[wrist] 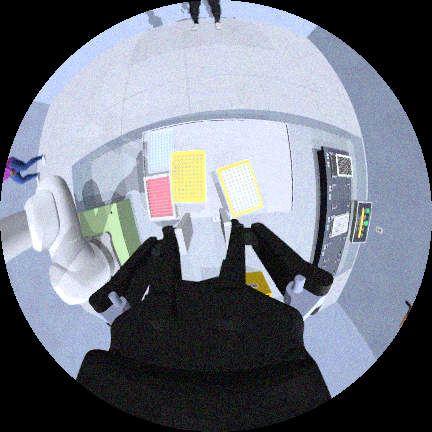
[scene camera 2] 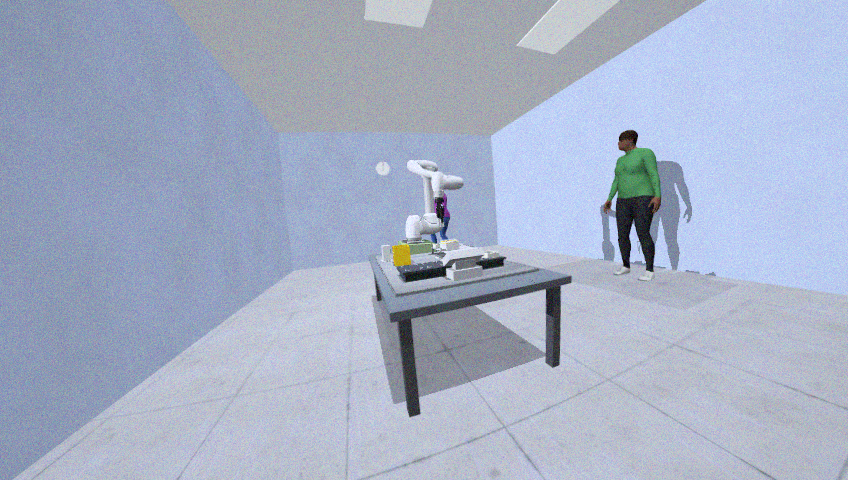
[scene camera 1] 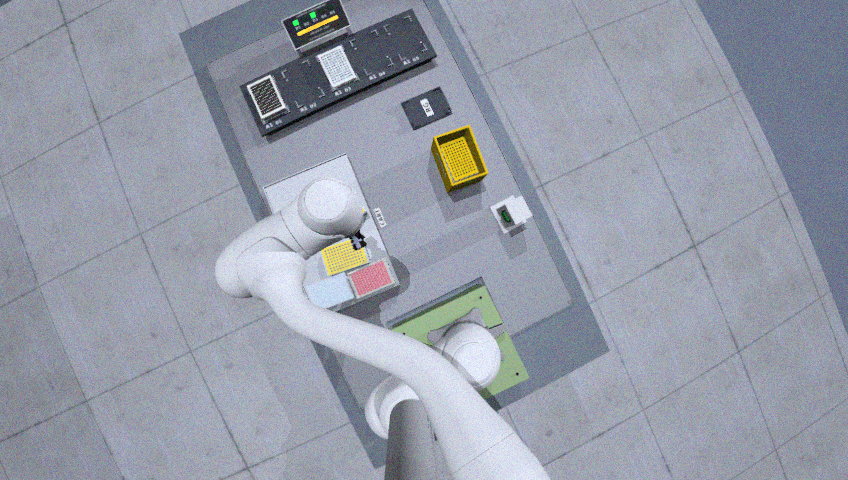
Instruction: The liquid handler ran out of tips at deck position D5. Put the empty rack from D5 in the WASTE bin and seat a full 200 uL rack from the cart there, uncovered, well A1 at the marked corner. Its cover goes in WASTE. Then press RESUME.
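Places are measured from the arm's base along level axes (x ahead, y left, z up), in metres.
Where they show: gripper, fingertip midpoint: (wrist: 205, 219) (scene camera 2: 441, 226); arm's base, origin of the base link: (wrist: 102, 255) (scene camera 2: 413, 242).
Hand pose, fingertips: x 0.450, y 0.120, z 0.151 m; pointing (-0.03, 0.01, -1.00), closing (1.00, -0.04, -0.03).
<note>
Things, the pixels of their centre, and the offset from my fingertips. "spot": a spot on its surface instead. Level surfaces: height alone.
- yellow rack, body centre: (wrist: 188, 175) (scene camera 1: 344, 255) 0.035 m back, 0.076 m left, 0.134 m down
- yellow rim, surface spot: (wrist: 240, 187) spot: 0.081 m ahead, 0.028 m left, 0.122 m down
- cart, body centre: (wrist: 219, 166) (scene camera 1: 331, 236) (scene camera 2: 455, 251) 0.046 m ahead, 0.092 m left, 0.216 m down
- red rack, body centre: (wrist: 160, 196) (scene camera 1: 371, 278) 0.132 m back, 0.039 m left, 0.174 m down
- pale blue rack, body centre: (wrist: 160, 149) (scene camera 1: 329, 292) 0.111 m back, 0.174 m left, 0.182 m down
- yellow WASTE bin, body centre: (scene camera 1: 458, 160) (wrist: 244, 293) (scene camera 2: 401, 254) 0.070 m ahead, 0.376 m right, 0.182 m down
- yellow perforated rack, body centre: (scene camera 1: 457, 160) 0.069 m ahead, 0.376 m right, 0.188 m down
- deck, its level: 0.194 m down
- white rack, body centre: (scene camera 1: 337, 67) (wrist: 339, 224) 0.530 m ahead, 0.174 m right, 0.187 m down
- dark-topped rack, body centre: (scene camera 1: 267, 98) (wrist: 342, 165) (scene camera 2: 487, 254) 0.537 m ahead, 0.074 m left, 0.178 m down
- status screen, surface spot: (scene camera 1: 315, 24) (wrist: 362, 221) spot: 0.666 m ahead, 0.173 m right, 0.128 m down
- dark labelled block, body centre: (scene camera 1: 427, 107) 0.288 m ahead, 0.383 m right, 0.242 m down
- white box with a green button, surface spot: (scene camera 1: 505, 215) spot: 0.156 m back, 0.419 m right, 0.155 m down
My gripper (scene camera 1: 357, 240) (scene camera 2: 440, 217) (wrist: 205, 219) is open and empty, above the cart's edge beside the yellow rack (scene camera 1: 343, 256) (wrist: 188, 176). A rack with a white dotted top and yellow rim (wrist: 240, 187) sits turned on the cart (scene camera 1: 306, 178) (wrist: 275, 165); the arm hides it in scene camera 1. A red rack (scene camera 1: 371, 278) (wrist: 160, 197) and a pale blue rack (scene camera 1: 330, 290) (wrist: 160, 150) are beside the yellow one. The yellow WASTE bin (scene camera 1: 436, 163) (scene camera 2: 401, 255) (wrist: 257, 282) holds a yellow perforated rack (scene camera 1: 459, 159). The deck (scene camera 1: 380, 50) (wrist: 336, 192) shows corner marks and no rack at D5.
A white rack (scene camera 1: 337, 66) (wrist: 340, 225) sits at D3 and a dark-topped rack (scene camera 1: 266, 96) (wrist: 344, 165) at D1. The status screen (scene camera 1: 315, 24) (wrist: 361, 221) is behind the deck. A dark labelled block (scene camera 1: 414, 114) and a white box with a green button (scene camera 1: 505, 215) flank the bin.
</note>
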